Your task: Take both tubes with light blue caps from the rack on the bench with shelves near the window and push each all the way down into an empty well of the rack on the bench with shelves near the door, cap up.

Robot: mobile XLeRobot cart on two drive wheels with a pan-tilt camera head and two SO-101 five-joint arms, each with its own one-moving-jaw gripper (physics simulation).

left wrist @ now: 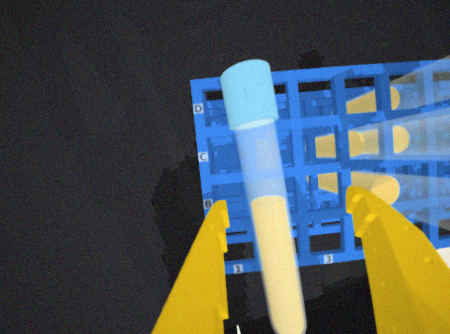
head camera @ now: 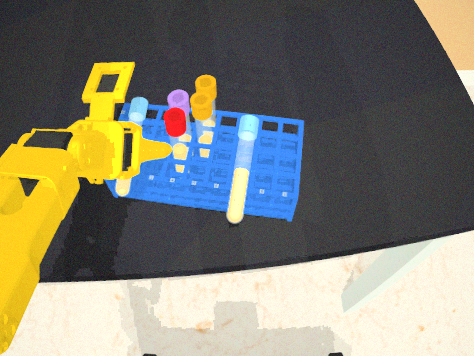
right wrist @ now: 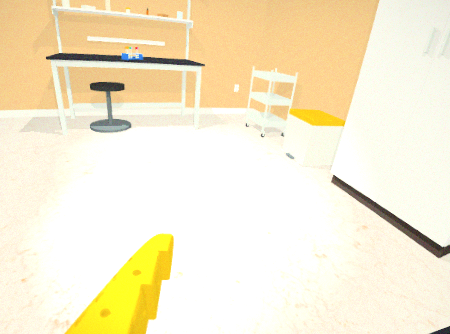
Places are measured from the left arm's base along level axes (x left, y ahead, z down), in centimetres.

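Pixels of known places: left hand at its tool point: (left wrist: 227, 209) (head camera: 117, 146); right hand at its tool point: (right wrist: 171, 250).
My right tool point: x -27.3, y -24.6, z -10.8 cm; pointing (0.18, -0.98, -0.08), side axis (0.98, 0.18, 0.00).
Observation:
Behind a point stands the place of what it marks.
A blue rack (head camera: 299, 150) {y 28.1, x -20.7, z -4.4 cm} (left wrist: 199, 131) {y 32.4, x -1.7, z -4.4 cm} stands on a black bench. One tube with a light blue cap (head camera: 138, 109) {y 32.2, x -4.3, z -6.2 cm} (left wrist: 249, 95) {y 32.7, x -3.8, z -6.3 cm} stands out over its lettered end, tilted in the left wrist view, its rounded bottom near the rack's front edge. Another light-blue-capped tube (head camera: 248, 127) {y 29.6, x -15.6, z -6.3 cm} shows full length across the rack, cap up. My left gripper (head camera: 169, 150) (left wrist: 287, 197) is open; the first tube shows in the V-shaped gap, with space to both jaws. How deep either tube sits is unclear. My right gripper (right wrist: 165, 242) is open over the floor, one notched jaw showing.
Red (head camera: 175, 122) {y 27.2, x -9.2, z -10.6 cm}, purple (head camera: 178, 101) {y 29.5, x -9.3, z -10.6 cm} and two orange caps (head camera: 201, 106) {y 28.9, x -11.4, z -10.6 cm} (head camera: 205, 87) {y 31.1, x -11.7, z -10.6 cm} rise beside the left jaw. In the right wrist view, a far bench (right wrist: 165, 61) {y -301.9, x -22.4, z 1.3 cm} holds a blue rack (right wrist: 132, 57) {y -298.5, x -55.2, z -0.7 cm}; a stool (right wrist: 107, 87) {y -297.5, x -81.4, z 29.9 cm}, cart (right wrist: 272, 76) {y -280.6, x 91.1, z 6.3 cm} and yellow-topped box (right wrist: 315, 117) {y -212.4, x 109.3, z 32.5 cm} also show.

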